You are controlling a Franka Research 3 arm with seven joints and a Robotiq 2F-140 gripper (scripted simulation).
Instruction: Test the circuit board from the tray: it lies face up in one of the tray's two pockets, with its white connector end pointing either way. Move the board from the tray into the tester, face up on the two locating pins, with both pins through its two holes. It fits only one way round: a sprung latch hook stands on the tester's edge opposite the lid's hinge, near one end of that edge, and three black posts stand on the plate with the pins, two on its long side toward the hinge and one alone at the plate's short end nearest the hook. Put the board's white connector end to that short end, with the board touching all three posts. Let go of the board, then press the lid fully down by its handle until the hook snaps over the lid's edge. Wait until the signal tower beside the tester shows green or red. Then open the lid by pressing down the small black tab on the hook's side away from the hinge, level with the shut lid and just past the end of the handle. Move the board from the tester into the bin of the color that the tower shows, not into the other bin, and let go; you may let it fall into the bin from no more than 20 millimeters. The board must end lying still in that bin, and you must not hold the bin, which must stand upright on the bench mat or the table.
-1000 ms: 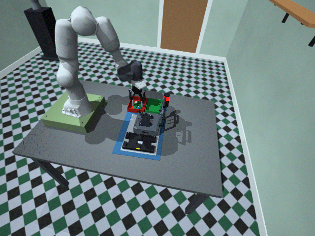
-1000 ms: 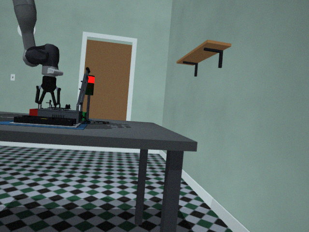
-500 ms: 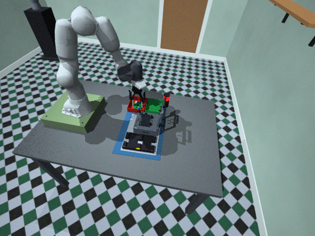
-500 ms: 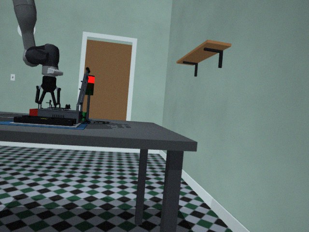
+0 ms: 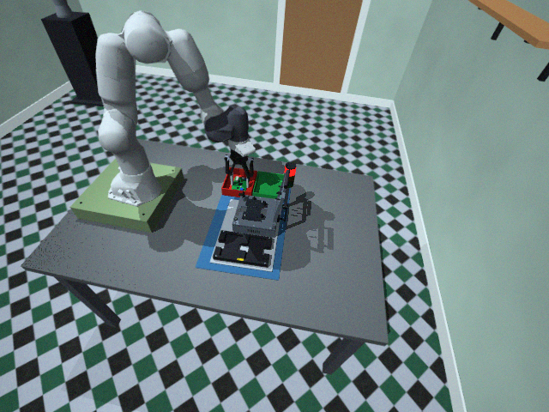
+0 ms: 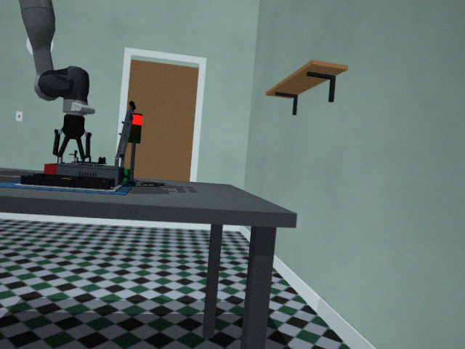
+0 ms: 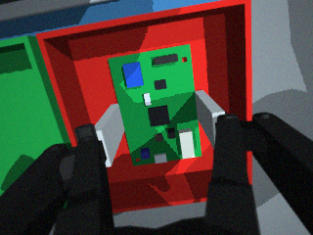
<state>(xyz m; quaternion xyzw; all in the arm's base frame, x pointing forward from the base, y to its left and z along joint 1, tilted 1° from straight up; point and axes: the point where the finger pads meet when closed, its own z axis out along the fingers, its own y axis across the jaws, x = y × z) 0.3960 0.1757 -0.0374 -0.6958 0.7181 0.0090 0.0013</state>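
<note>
The red bin is 2 cm below my hand. From my hand the other things lie so: black latch hook (4 cm ahead, 14 cm to the right, 5 cm above); then green circuit board (2 cm below); then green bin (15 cm ahead, 1 cm to the right, 2 cm below).
</note>
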